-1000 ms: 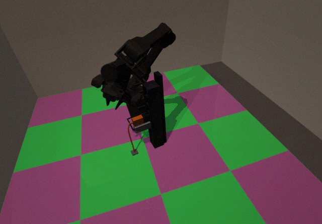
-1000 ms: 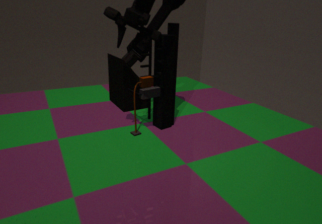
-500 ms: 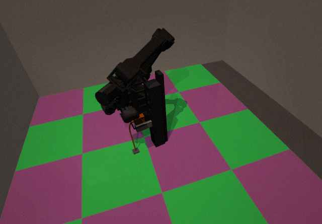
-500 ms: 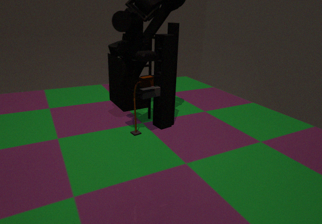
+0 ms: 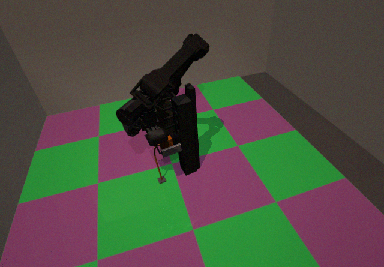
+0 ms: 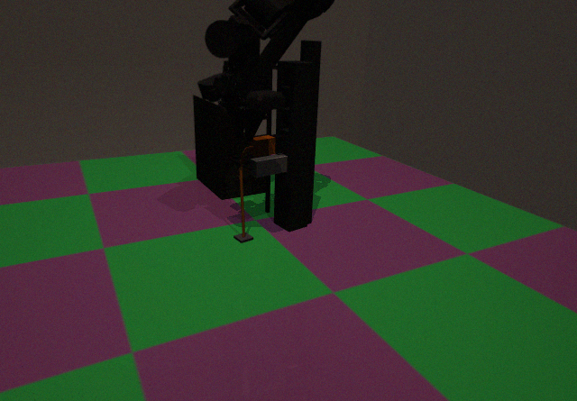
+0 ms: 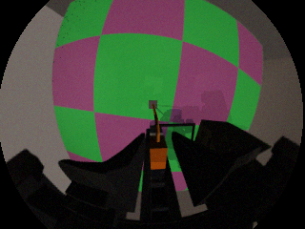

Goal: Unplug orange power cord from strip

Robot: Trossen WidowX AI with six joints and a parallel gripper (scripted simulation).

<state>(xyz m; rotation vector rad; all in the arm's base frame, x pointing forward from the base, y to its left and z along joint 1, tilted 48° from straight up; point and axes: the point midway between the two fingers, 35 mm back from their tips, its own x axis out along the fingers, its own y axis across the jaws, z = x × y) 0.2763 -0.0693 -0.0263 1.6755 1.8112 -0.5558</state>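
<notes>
Now: gripper tip 6 cm to the right of the orange plug, 1 cm past it and 1 cm above it.
</notes>
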